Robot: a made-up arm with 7 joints. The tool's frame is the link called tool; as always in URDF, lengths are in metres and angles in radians. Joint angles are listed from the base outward.
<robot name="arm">
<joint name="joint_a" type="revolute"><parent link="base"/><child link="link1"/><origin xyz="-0.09 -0.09 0.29"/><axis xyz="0 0 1"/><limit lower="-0.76" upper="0.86"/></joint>
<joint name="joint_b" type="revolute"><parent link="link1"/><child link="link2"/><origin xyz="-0.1 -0.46 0.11" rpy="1.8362 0.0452 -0.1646"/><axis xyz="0 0 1"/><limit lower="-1.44" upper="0.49"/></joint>
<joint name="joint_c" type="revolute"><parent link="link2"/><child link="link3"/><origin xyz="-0.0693 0.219 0.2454" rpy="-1.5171 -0.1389 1.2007"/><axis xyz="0 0 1"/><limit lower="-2.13" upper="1.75"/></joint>
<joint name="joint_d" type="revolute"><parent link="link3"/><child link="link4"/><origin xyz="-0.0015 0.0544 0.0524" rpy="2.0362 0.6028 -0.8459"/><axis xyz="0 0 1"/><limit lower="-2.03" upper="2.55"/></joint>
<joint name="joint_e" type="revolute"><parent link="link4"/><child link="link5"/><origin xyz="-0.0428 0.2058 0" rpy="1.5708 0 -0.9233"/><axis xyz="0 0 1"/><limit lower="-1.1" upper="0.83"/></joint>
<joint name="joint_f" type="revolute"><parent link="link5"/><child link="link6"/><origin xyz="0.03 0 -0.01" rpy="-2.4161 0.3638 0.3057"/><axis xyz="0 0 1"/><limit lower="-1.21" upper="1.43"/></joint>
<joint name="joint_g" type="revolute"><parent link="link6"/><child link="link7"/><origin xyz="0.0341 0.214 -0.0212" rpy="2.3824 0.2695 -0.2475"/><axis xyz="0 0 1"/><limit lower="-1.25" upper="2.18"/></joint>
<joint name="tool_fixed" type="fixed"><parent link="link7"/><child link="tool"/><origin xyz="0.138 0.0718 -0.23" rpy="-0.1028 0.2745 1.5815"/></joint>
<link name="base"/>
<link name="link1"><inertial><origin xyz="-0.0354 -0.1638 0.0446"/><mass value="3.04"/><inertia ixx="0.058" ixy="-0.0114" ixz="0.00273" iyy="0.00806" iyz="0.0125" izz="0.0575"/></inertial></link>
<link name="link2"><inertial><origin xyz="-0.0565 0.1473 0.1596"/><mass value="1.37"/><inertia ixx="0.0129" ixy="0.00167" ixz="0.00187" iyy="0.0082" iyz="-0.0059" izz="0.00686"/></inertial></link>
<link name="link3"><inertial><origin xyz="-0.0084 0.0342 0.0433"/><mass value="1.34"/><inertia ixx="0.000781" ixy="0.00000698" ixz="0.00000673" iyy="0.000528" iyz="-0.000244" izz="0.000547"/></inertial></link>
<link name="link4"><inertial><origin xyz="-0.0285 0.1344 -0.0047"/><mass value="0.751"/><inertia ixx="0.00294" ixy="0.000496" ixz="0" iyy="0.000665" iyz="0" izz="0.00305"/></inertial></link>
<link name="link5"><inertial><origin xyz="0.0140 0.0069 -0.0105"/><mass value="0.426"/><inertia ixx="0.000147" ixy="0" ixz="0" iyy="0.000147" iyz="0" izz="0.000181"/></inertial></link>
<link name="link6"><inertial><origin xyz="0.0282 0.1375 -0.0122"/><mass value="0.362"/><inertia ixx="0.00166" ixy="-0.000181" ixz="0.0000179" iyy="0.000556" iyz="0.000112" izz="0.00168"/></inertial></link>
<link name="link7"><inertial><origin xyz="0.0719 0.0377 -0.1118"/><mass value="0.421"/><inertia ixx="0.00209" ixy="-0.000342" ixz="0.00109" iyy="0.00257" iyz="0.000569" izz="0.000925"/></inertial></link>
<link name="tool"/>
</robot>
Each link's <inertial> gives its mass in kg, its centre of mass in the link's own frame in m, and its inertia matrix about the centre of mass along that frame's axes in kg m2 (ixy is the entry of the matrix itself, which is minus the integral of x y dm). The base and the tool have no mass. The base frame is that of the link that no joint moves.
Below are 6 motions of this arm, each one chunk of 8 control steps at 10 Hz.
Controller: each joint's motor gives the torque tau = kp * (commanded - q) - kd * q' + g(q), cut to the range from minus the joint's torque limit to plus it. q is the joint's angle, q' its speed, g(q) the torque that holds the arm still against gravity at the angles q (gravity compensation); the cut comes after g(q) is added. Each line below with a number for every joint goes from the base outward.
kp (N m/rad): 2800 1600 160 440 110 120 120
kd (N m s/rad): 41 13 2.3 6 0.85 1.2 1.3
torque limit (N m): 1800 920 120 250 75 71 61
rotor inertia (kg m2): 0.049 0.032 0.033 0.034 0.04 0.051 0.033
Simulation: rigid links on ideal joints. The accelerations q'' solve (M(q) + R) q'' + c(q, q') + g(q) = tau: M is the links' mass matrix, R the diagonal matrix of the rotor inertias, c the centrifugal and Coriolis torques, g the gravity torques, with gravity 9.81 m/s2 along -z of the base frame. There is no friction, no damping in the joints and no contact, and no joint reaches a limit. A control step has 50 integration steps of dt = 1/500 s. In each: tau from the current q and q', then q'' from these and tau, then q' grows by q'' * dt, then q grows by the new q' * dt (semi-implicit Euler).
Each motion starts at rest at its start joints. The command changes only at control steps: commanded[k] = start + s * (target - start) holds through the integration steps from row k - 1 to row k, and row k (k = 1, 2, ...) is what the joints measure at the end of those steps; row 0 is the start. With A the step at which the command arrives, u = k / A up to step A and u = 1 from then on. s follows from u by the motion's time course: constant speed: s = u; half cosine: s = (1 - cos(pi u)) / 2; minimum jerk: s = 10 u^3 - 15 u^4 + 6 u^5; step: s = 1 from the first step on.
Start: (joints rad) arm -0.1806 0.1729 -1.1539 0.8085 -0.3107 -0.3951 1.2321
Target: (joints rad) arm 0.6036 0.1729 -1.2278 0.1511 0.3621 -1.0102 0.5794
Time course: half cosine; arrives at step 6
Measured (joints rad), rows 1 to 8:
1: -0.1070 0.1610 -1.1595 0.7567 -0.2415 -0.4913 1.1798
2: 0.0667 0.1451 -1.1600 0.6226 -0.1130 -0.6565 1.0512
3: 0.2730 0.1404 -1.1730 0.4526 0.0308 -0.8036 0.8891
4: 0.4646 0.1418 -1.2077 0.2949 0.1930 -0.9353 0.7323
5: 0.5867 0.1519 -1.2282 0.1870 0.3208 -1.0088 0.6220
6: 0.6094 0.1689 -1.2260 0.1504 0.3706 -1.0142 0.5817
7: 0.6006 0.1746 -1.2250 0.1512 0.3644 -1.0065 0.5795
8: 0.6050 0.1722 -1.2286 0.1505 0.3611 -1.0130 0.5783

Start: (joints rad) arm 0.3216 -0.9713 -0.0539 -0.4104 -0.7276 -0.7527 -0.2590
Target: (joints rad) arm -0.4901 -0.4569 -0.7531 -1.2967 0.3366 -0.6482 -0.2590
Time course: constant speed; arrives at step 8
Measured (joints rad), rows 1 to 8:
1: 0.1772 -0.8840 -0.2030 -0.4983 -0.5247 -0.7799 -0.2354
2: 0.0870 -0.8269 -0.2673 -0.6114 -0.4357 -0.7381 -0.2458
3: -0.0103 -0.7644 -0.3467 -0.7260 -0.2803 -0.7498 -0.2444
4: -0.1199 -0.6966 -0.4440 -0.8282 -0.1644 -0.7176 -0.2442
5: -0.2140 -0.6364 -0.5186 -0.9436 -0.0271 -0.7183 -0.2457
6: -0.3201 -0.5699 -0.6089 -1.0491 0.0954 -0.6945 -0.2456
7: -0.4190 -0.5073 -0.6901 -1.1609 0.2281 -0.6867 -0.2464
8: -0.5214 -0.4425 -0.7755 -1.2700 0.3511 -0.6659 -0.2474

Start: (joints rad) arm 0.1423 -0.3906 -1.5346 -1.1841 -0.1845 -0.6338 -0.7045
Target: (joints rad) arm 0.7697 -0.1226 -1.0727 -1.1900 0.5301 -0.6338 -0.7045
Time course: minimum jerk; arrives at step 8
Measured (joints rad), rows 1 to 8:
1: 0.1558 -0.3880 -1.5242 -1.1863 -0.1701 -0.6358 -0.7045
2: 0.2255 -0.3718 -1.4701 -1.1965 -0.0950 -0.6452 -0.7048
3: 0.3477 -0.3330 -1.3799 -1.2065 0.0424 -0.6542 -0.7038
4: 0.4945 -0.2760 -1.2763 -1.2102 0.2064 -0.6503 -0.7030
5: 0.6328 -0.2147 -1.1781 -1.2086 0.3677 -0.6460 -0.7015
6: 0.7289 -0.1627 -1.1074 -1.2020 0.4819 -0.6370 -0.7013
7: 0.7692 -0.1318 -1.0750 -1.1944 0.5320 -0.6317 -0.7024
8: 0.7690 -0.1223 -1.0728 -1.1893 0.5318 -0.6306 -0.7040

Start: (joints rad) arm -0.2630 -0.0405 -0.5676 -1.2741 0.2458 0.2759 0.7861
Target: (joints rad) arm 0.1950 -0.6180 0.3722 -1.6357 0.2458 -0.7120 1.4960
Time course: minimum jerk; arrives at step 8
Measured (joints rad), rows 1 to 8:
1: -0.2518 -0.0520 -0.5482 -1.2837 0.2494 0.2539 0.7947
2: -0.1945 -0.1126 -0.4457 -1.3318 0.2611 0.1446 0.8449
3: -0.0975 -0.2226 -0.2637 -1.4104 0.2658 -0.0424 0.9558
4: 0.0119 -0.3571 -0.0464 -1.4969 0.2651 -0.2715 1.1130
5: 0.1106 -0.4850 0.1580 -1.5725 0.2629 -0.4933 1.2776
6: 0.1745 -0.5753 0.3037 -1.6206 0.2568 -0.6514 1.4074
7: 0.1980 -0.6153 0.3697 -1.6390 0.2466 -0.7152 1.4781
8: 0.1942 -0.6175 0.3731 -1.6361 0.2417 -0.7122 1.4955

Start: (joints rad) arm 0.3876 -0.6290 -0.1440 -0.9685 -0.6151 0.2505 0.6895
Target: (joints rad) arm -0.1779 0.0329 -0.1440 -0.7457 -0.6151 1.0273 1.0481
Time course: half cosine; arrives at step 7
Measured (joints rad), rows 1 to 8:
1: 0.3480 -0.5880 -0.1426 -0.9467 -0.6138 0.2966 0.7055
2: 0.2467 -0.4813 -0.1551 -0.8900 -0.6163 0.4364 0.7550
3: 0.1211 -0.3419 -0.1647 -0.8287 -0.6117 0.6112 0.8274
4: -0.0051 -0.1957 -0.1644 -0.7767 -0.6071 0.7815 0.9073
5: -0.1132 -0.0676 -0.1718 -0.7373 -0.6135 0.9318 0.9816
6: -0.1759 0.0144 -0.1642 -0.7251 -0.6178 1.0193 1.0315
7: -0.1830 0.0354 -0.1493 -0.7394 -0.6197 1.0326 1.0478
8: -0.1745 0.0309 -0.1381 -0.7500 -0.6143 1.0206 1.0467

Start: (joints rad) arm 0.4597 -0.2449 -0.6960 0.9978 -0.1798 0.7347 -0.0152
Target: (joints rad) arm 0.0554 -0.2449 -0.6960 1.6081 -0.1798 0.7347 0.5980
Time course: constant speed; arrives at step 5
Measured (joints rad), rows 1 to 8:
1: 0.3585 -0.2265 -0.6640 1.1143 -0.2321 0.7829 0.1022
2: 0.2821 -0.2329 -0.6812 1.2332 -0.1968 0.7656 0.2211
3: 0.2045 -0.2357 -0.6932 1.3602 -0.2054 0.7820 0.3445
4: 0.1188 -0.2316 -0.6795 1.4751 -0.2003 0.7677 0.4676
5: 0.0419 -0.2361 -0.6967 1.6024 -0.2005 0.7794 0.5907
6: 0.0573 -0.2462 -0.7017 1.6061 -0.1712 0.7233 0.5965
7: 0.0575 -0.2465 -0.6987 1.6112 -0.1844 0.7396 0.5994
8: 0.0530 -0.2428 -0.6896 1.6052 -0.1783 0.7302 0.5978

